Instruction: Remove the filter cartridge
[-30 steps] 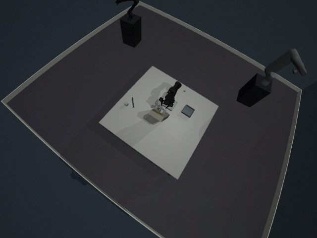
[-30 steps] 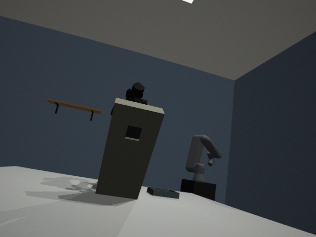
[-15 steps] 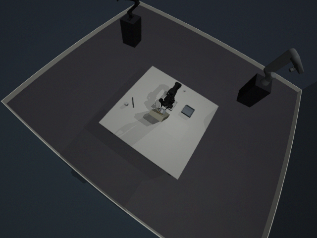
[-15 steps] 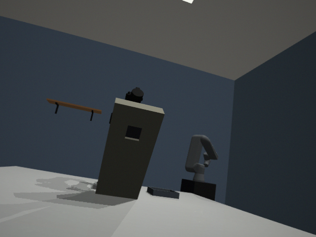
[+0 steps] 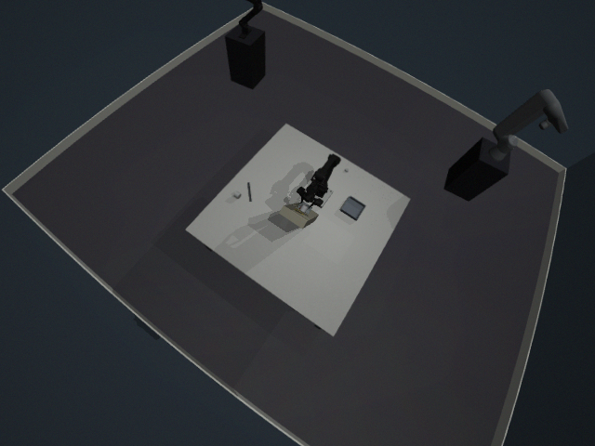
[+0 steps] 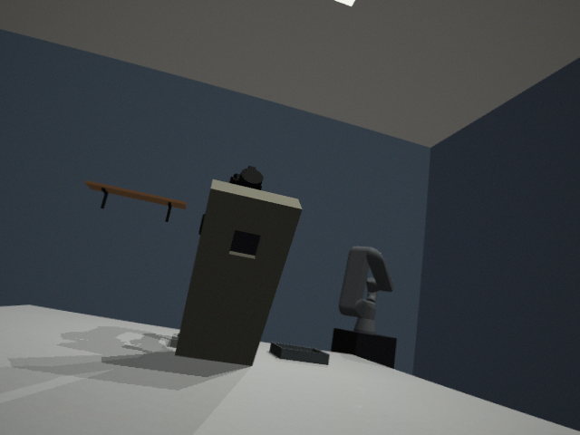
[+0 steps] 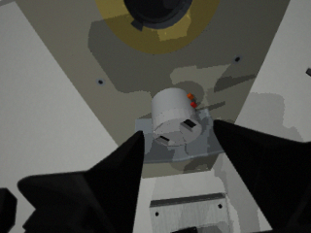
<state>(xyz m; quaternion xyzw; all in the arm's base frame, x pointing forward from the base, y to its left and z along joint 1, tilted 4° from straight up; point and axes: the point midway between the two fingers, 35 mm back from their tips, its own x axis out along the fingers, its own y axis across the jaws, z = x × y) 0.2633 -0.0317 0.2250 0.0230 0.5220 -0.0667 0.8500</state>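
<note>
The round filter cartridge lies 10 mm below my gripper tip and 10 mm ahead of it. Round my gripper tip: square tray: 330 mm to the left, 280 mm behind, 230 mm below; small white piece: 530 mm to the right, 210 mm below, 60 mm ahead.
</note>
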